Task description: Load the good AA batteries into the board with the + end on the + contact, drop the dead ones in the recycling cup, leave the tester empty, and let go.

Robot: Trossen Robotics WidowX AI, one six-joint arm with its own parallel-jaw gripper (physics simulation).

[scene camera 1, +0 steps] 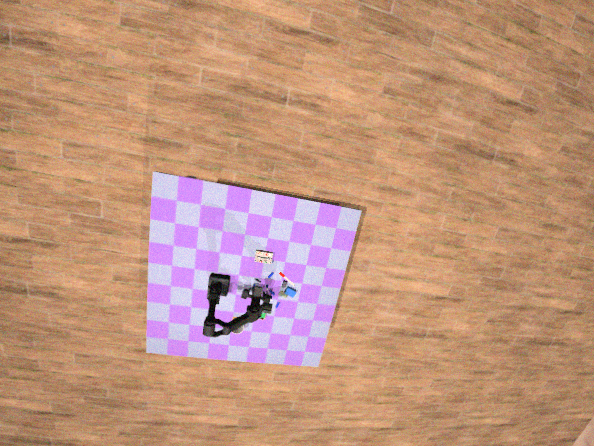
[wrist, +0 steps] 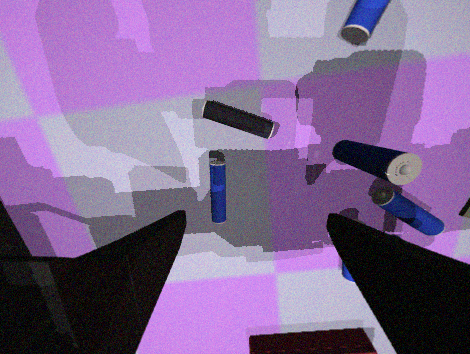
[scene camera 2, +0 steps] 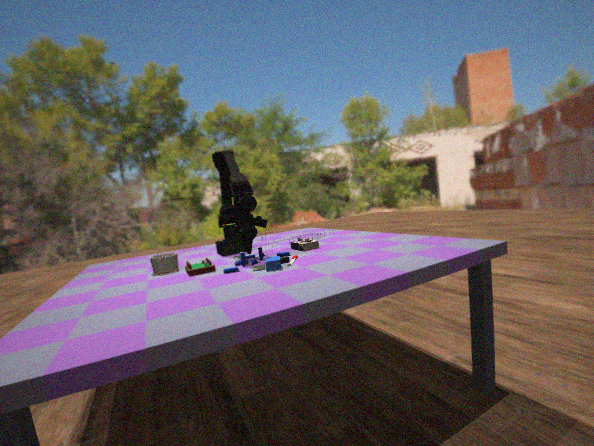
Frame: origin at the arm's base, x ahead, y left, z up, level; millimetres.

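Seen in the pictures: gripper, fingertip midpoint: point(wrist: 256, 218) point(scene camera 2: 247, 252); arm's base at its link origin: point(scene camera 1: 216, 286) point(scene camera 2: 231, 239).
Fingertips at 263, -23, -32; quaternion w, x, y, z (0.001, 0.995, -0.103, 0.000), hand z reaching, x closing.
Observation:
Offsets run from my fingertips to a thing's middle, as dx, dy, dz. "*": to the spot under its first point.
My gripper point(wrist: 256, 218) is open and empty in the wrist view, above the batteries. A blue battery @(-23, +13, -21) point(wrist: 218, 192) lies beyond the left fingertip. A black battery @(+0, +58, -21) point(wrist: 238, 119) lies farther off. A dark blue battery @(+66, +25, -1) point(wrist: 370, 156) stands upright, its pale end up; another blue battery @(+105, -25, -19) point(wrist: 412, 214) lies near it. One blue battery @(* +70, +93, -12) point(wrist: 366, 17) lies at the top right; another @(+68, -52, -19) point(wrist: 348, 271) is mostly hidden behind the right finger. The green board with dark red sides @(+24, -190, -8) point(scene camera 1: 263, 316) point(scene camera 2: 200, 268) point(wrist: 311, 343) stands beside the grey cup @(-112, -288, -11) point(scene camera 2: 164, 264). The cup's contents are hidden.
A pale box with dark and red marks @(* +26, +248, +3) point(scene camera 1: 264, 256) point(scene camera 2: 305, 244) stands apart from the batteries. A blue box @(+229, -4, -11) point(scene camera 1: 290, 291) point(scene camera 2: 273, 264) stands near them, beside a red-and-white stick @(+197, +84, -22) point(scene camera 1: 284, 276) point(scene camera 2: 293, 260). Which box is the tester is unclear. The arm partly covers the scene from above.

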